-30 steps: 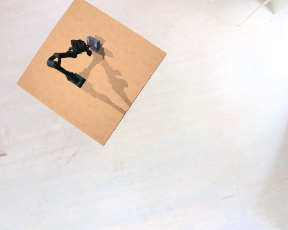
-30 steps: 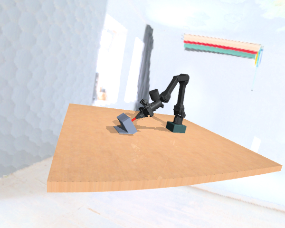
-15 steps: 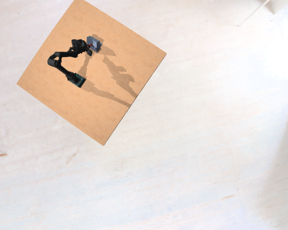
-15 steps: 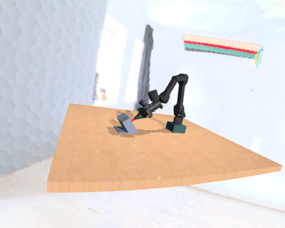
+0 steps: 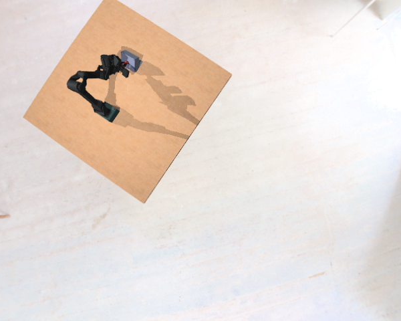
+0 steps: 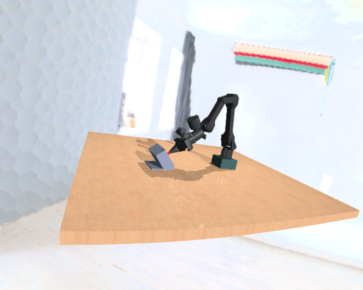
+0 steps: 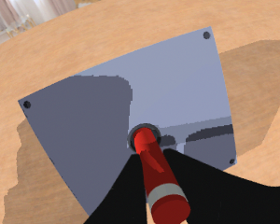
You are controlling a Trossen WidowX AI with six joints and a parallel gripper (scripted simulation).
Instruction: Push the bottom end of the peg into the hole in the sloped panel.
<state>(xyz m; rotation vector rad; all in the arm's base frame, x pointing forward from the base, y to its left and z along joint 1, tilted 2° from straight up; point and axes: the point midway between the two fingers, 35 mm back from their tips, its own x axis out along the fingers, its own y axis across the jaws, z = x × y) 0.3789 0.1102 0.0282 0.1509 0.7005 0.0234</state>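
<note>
Now: the sloped panel 40 mm ahead of my gripper tip, 30 mm below it and 10 mm to the left of it. Round my gripper tip: peg 10 mm behind, 10 mm above; flat foot 70 mm below, 60 mm ahead, 10 mm to the left.
</note>
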